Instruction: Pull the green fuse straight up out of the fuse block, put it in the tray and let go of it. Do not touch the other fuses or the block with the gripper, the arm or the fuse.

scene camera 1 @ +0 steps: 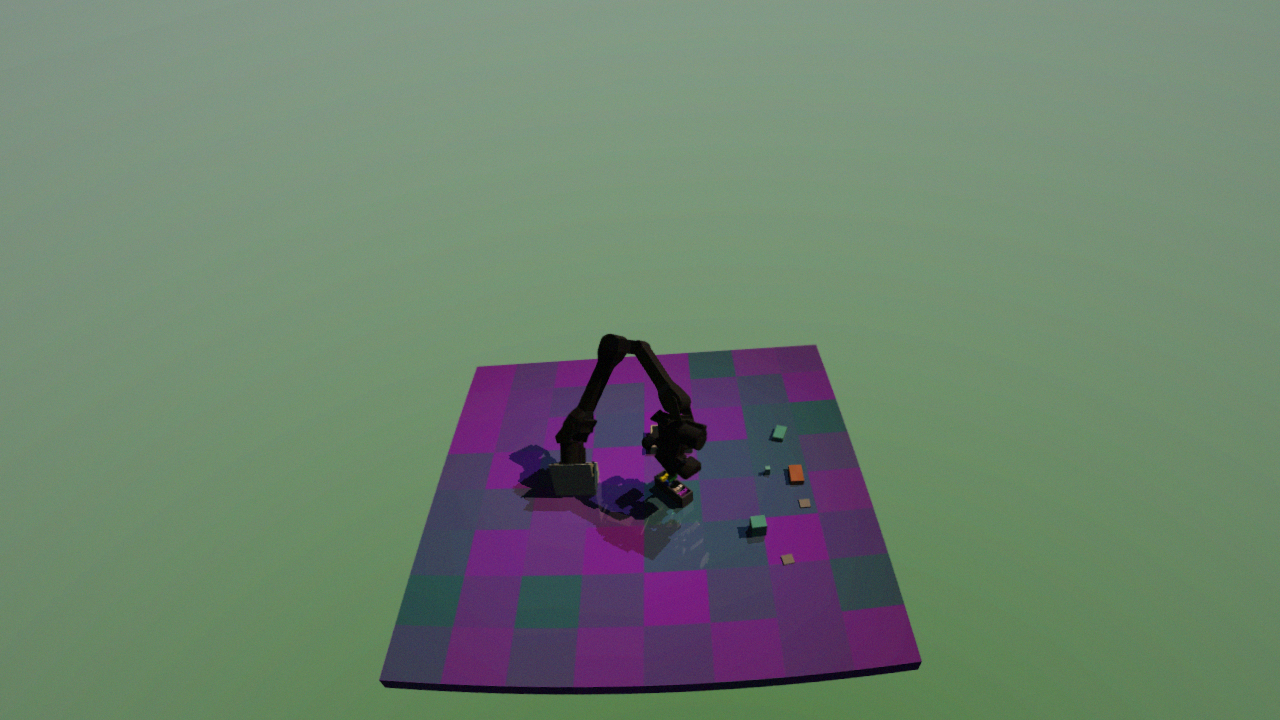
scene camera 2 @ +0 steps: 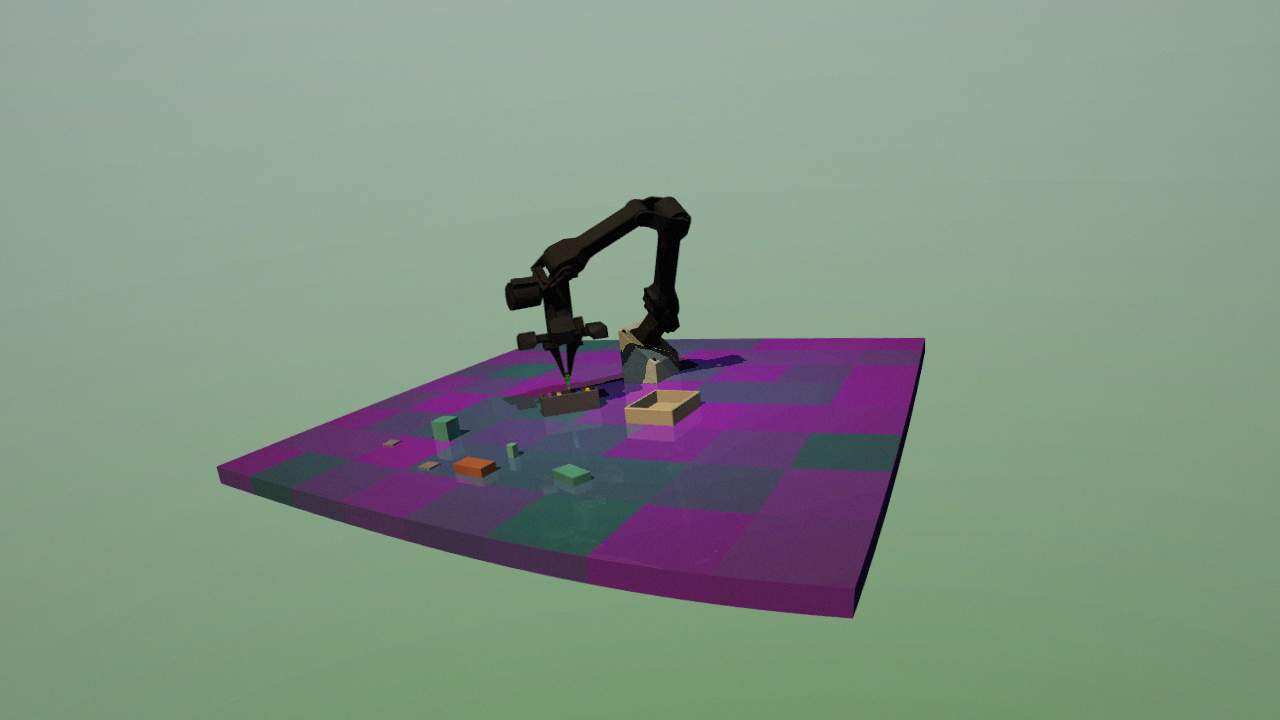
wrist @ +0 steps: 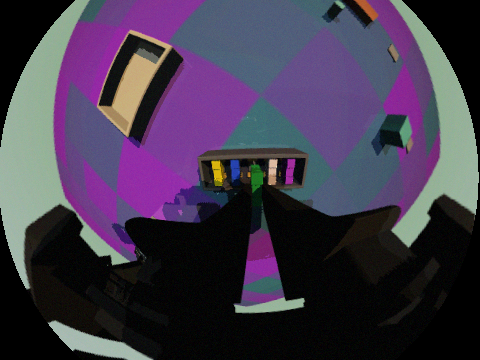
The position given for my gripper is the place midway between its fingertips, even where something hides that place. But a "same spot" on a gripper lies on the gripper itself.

my gripper: scene camera 1; scene camera 2 566, 376; wrist
same spot on my gripper: (scene camera 1: 670, 466) = (wrist: 303, 296)
